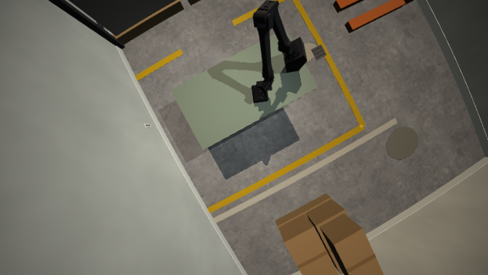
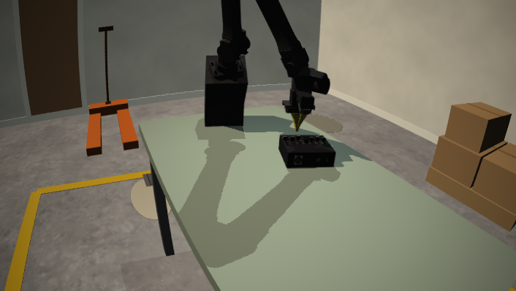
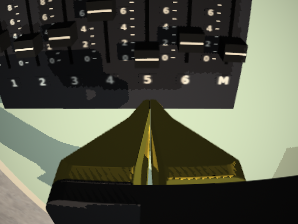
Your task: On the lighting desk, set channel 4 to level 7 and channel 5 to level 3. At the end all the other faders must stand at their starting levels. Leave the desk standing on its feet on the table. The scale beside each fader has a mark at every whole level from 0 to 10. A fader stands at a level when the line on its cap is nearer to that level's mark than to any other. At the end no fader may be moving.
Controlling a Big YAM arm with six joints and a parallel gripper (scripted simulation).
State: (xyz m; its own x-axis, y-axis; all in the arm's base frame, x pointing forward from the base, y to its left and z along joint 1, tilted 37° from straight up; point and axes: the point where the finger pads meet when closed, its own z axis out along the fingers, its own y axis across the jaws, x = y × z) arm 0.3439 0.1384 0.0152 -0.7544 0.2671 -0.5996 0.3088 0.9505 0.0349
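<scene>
Right now my hand is 2 cm short of the channel 5 fader cap, 1 cm to the left of it and 2 cm above it. From my hand the other things lie so: channel 4 fader cap (6 cm ahead, 2 cm below); then master fader cap (1 cm ahead, 5 cm to the right, 2 cm below); then channel 6 fader cap (2 cm ahead, 3 cm to the right, 2 cm below).
</scene>
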